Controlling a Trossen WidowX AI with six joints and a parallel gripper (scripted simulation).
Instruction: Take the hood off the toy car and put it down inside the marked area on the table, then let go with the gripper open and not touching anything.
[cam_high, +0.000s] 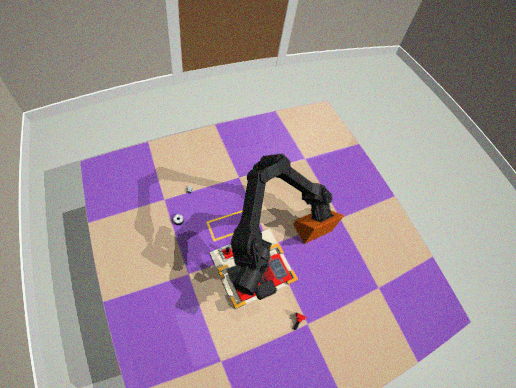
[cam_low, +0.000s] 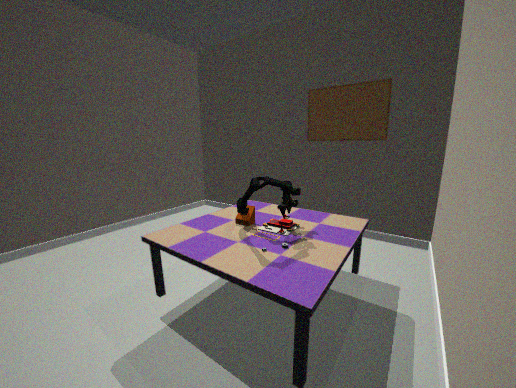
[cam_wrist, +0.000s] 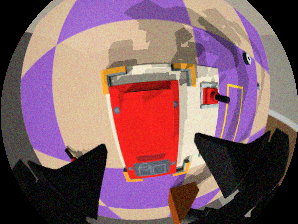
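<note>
Right now the red hood is 6 cm below my gripper tip. From my gripper tip the other things lie so: small grey wheel: 34 cm to the right, 13 cm ahead, 9 cm below; cream base plate: 8 cm below, 3 cm to the right, 3 cm behind.
</note>
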